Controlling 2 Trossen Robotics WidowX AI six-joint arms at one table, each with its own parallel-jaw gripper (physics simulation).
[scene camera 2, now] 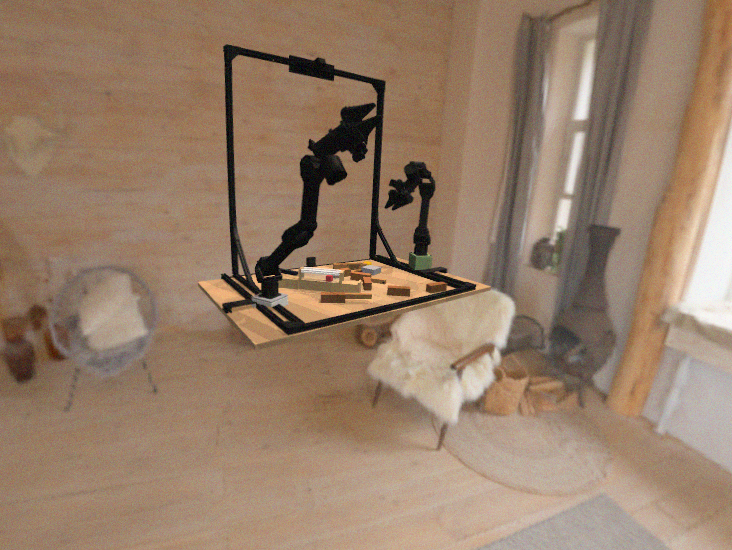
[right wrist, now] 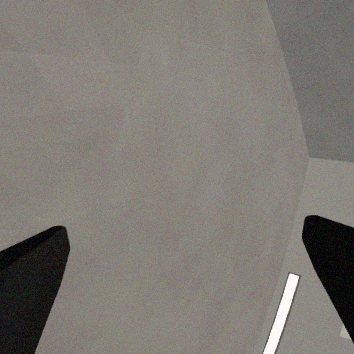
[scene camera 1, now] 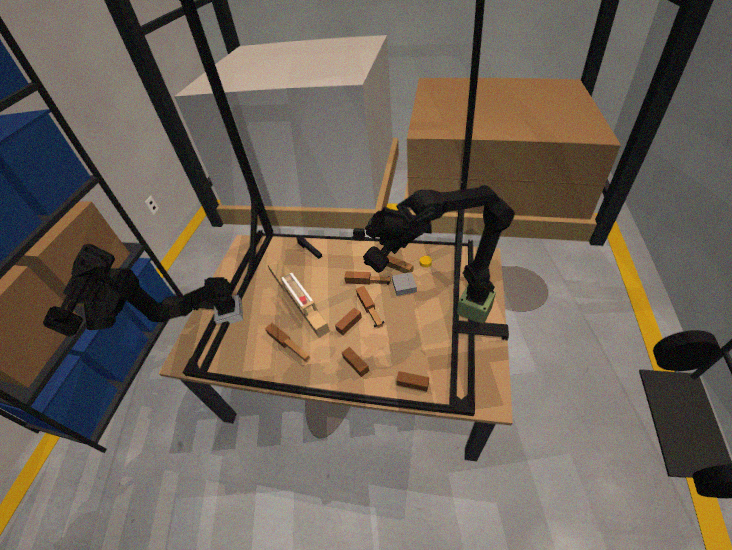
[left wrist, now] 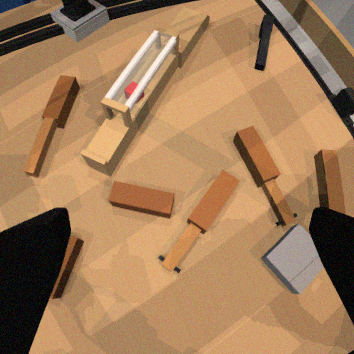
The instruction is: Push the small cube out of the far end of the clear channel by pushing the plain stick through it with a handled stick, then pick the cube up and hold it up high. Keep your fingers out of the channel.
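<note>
The channel (scene camera 1: 289,288) (left wrist: 159,65) has white-edged walls and stands on a long wooden base. The small red cube (scene camera 1: 302,299) (scene camera 2: 329,277) (left wrist: 132,90) is inside it, near its front end. A brown-handled stick (scene camera 1: 287,341) (left wrist: 52,117) lies beside the channel. Two more handled sticks (scene camera 1: 370,306) (scene camera 1: 366,277), with small dark crosspieces, lie to its right in scene camera 1. Which piece is the plain stick is unclear. My left gripper (scene camera 2: 392,202) (left wrist: 193,220) is open and empty, high above the table. My right gripper (scene camera 2: 375,114) (right wrist: 187,233) is open and empty, raised high and facing away from the table.
Brown blocks (scene camera 1: 348,320) (scene camera 1: 355,360) (scene camera 1: 412,380) lie at the table's middle and front. A grey block (scene camera 1: 404,283) (left wrist: 295,259), a yellow disc (scene camera 1: 425,261) and a black bar (scene camera 1: 308,247) (left wrist: 264,42) lie farther back. A black frame (scene camera 1: 331,393) borders the work area.
</note>
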